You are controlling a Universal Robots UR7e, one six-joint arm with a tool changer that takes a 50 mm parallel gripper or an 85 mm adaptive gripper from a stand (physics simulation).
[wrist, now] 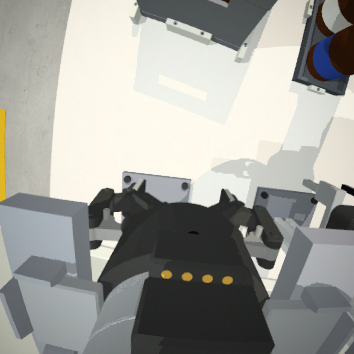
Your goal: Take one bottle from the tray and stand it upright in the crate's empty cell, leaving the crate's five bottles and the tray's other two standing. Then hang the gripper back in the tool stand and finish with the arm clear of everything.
Labels:
A tool stand (51,234): 0.08 m from the lens.

